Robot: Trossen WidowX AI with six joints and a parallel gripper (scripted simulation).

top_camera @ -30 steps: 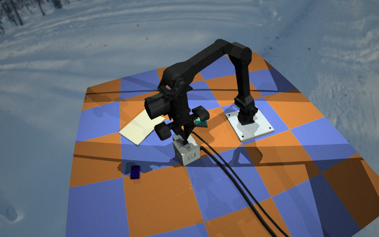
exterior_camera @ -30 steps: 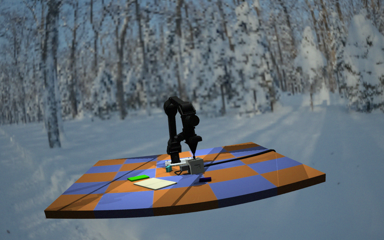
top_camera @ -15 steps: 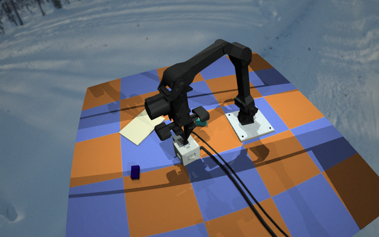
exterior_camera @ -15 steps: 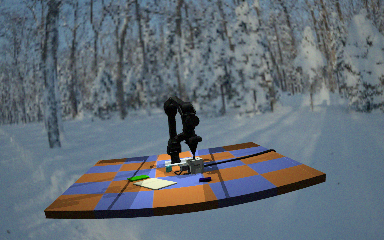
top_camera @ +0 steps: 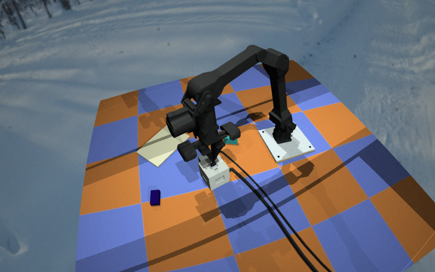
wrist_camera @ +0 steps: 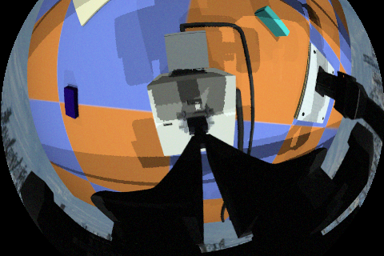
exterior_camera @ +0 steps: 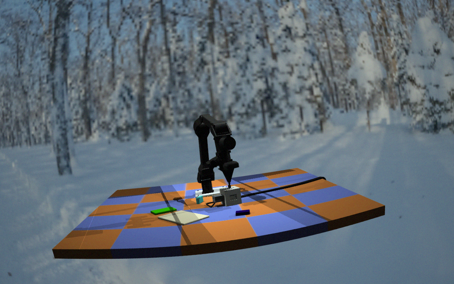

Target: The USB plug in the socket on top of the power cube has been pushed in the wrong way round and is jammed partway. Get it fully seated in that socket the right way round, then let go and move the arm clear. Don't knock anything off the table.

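Now: the dark USB plug 2 cm below my gripper tip. From my gripper tip the other things lie so: dark blue block: 22 cm ahead, 4 cm to the left, 10 cm below; then teal block: 9 cm behind, 16 cm to the right, 9 cm below; then beige flat pad: 18 cm ahead, 22 cm to the right, 10 cm below.
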